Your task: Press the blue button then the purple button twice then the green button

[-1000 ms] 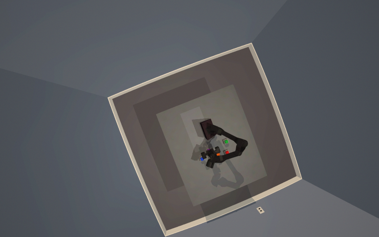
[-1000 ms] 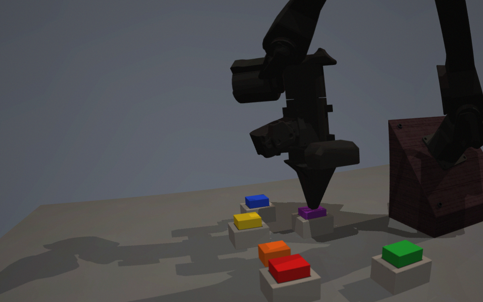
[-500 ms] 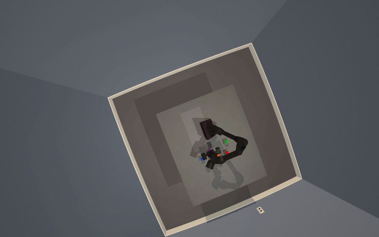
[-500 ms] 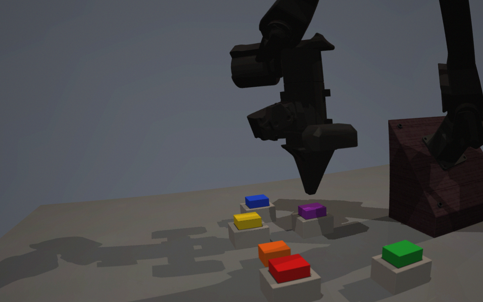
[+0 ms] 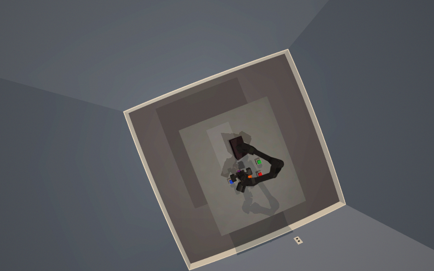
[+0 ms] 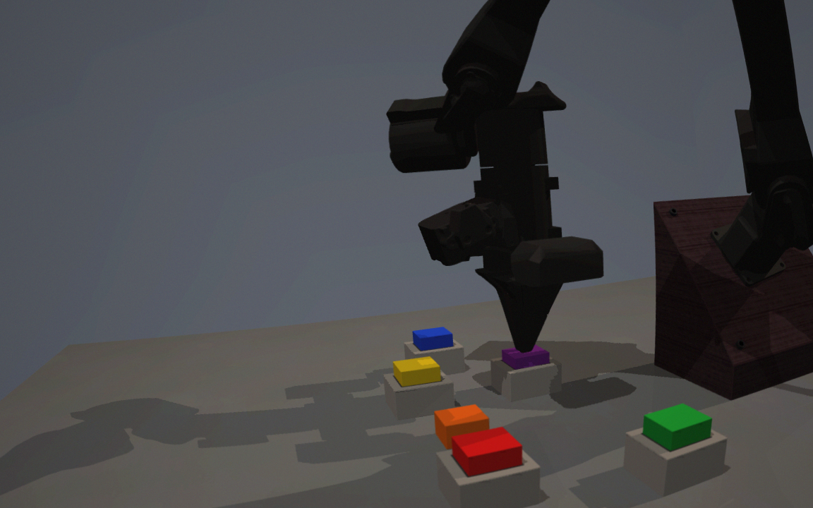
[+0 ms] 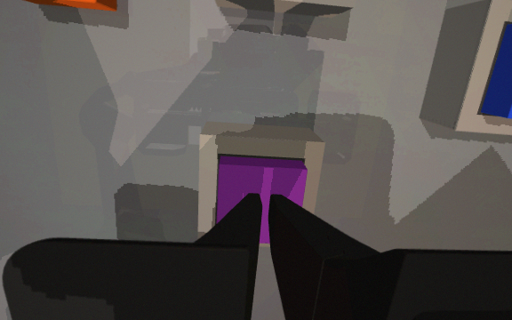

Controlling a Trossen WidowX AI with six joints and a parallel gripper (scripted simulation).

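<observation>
My gripper tip is 10 mm above the purple button. The rest, counted from my gripper tip: blue button: 100 mm to the right, 50 mm ahead; then yellow button: 90 mm ahead, 10 mm to the right; then orange block: 90 mm ahead, 70 mm to the left, 30 mm below.
</observation>
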